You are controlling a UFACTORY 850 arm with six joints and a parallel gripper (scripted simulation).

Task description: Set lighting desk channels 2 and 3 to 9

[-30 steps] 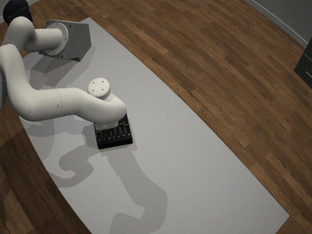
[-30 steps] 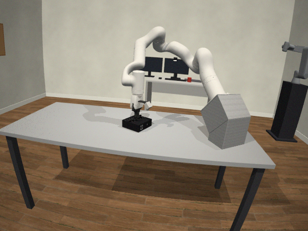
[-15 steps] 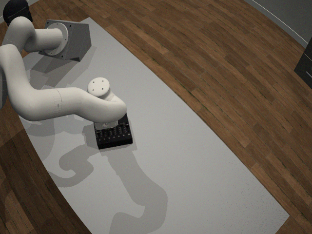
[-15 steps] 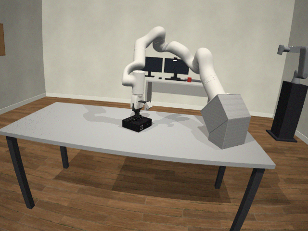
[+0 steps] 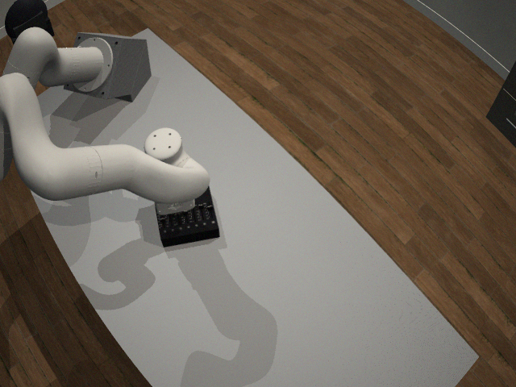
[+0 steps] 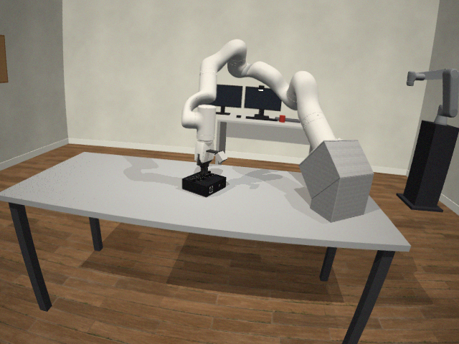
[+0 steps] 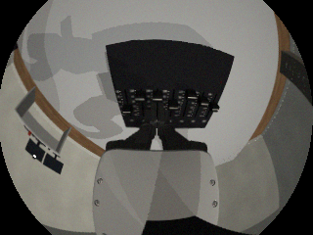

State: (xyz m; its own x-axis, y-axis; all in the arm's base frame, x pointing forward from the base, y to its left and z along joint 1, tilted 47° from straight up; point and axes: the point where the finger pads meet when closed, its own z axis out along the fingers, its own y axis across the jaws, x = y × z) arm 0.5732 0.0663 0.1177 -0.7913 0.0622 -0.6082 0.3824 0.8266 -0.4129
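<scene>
My hand is 3 cm past the fader cap, 1 cm to the left of it and 1 cm above it.
</scene>
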